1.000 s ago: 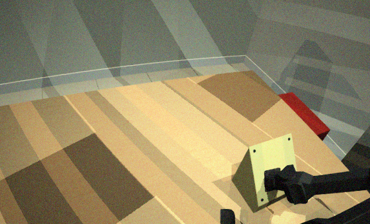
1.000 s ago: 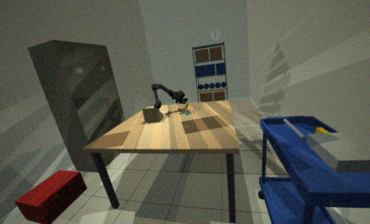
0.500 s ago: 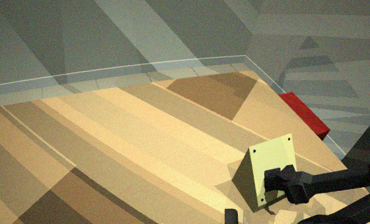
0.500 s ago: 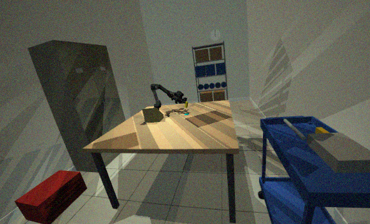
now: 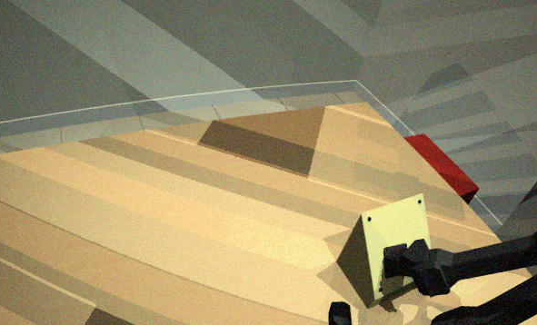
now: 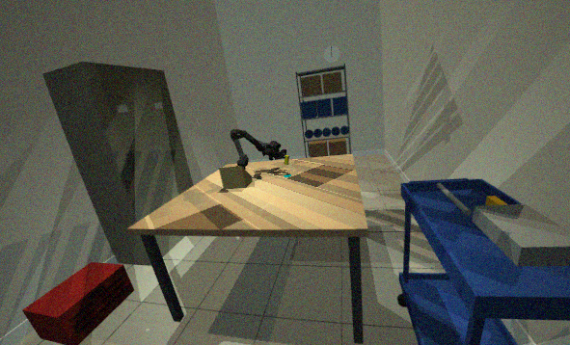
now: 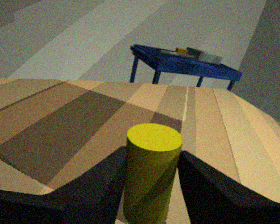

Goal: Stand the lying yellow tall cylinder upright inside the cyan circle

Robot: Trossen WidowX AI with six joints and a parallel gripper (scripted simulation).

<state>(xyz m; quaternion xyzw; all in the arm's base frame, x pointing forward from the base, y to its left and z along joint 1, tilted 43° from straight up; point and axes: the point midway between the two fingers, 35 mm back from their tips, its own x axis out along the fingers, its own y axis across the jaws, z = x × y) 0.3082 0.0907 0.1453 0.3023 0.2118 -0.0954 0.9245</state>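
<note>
Right now my gripper tip is 150 mm above the cyan circle and 10 mm past it. From my gripper tip the other things lie so: yellow cylinder (20 mm below).
</note>
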